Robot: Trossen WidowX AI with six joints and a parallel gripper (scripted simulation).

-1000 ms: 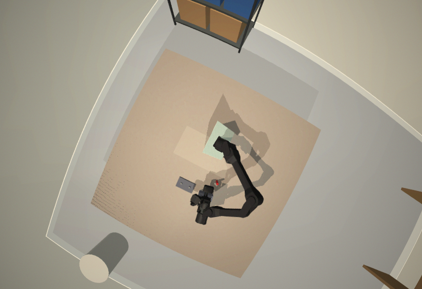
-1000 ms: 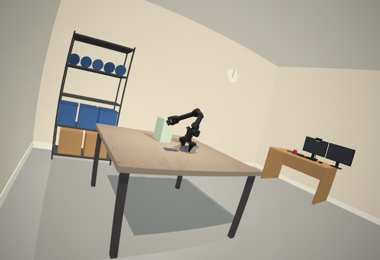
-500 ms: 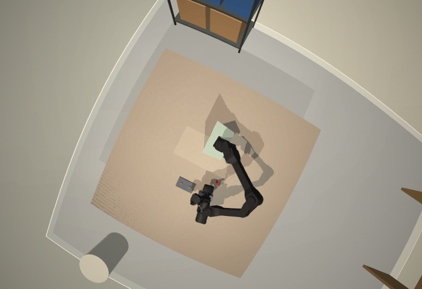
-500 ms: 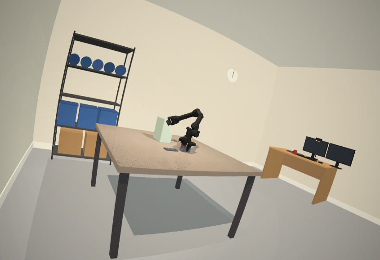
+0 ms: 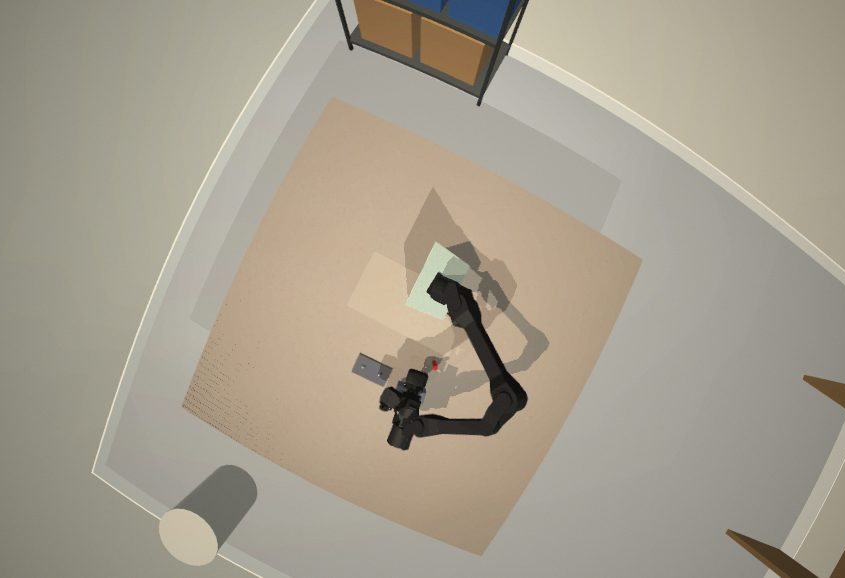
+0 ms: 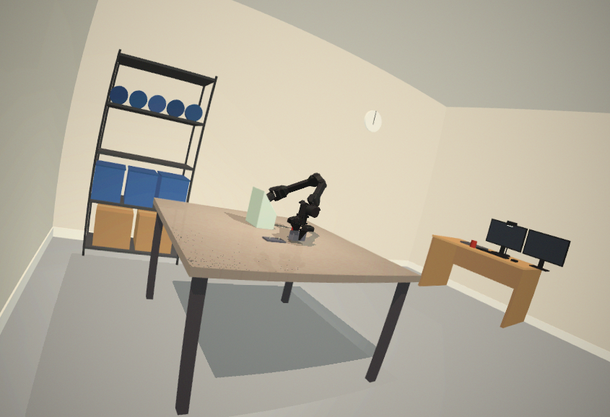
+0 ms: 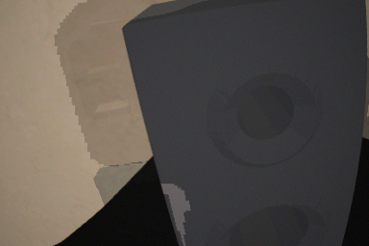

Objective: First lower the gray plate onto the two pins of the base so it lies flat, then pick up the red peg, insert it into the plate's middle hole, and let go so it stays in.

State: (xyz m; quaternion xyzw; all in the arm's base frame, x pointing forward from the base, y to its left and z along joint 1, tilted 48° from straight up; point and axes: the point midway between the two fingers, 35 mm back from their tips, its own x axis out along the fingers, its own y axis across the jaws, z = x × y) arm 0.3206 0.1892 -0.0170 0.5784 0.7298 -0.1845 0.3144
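The gray base is 150 mm to the right of my gripper tip, 20 mm ahead of it and 10 mm below it. Also, from my gripper tip: gray plate (30 mm above); red peg (120 mm behind, 20 mm to the left, 20 mm above).
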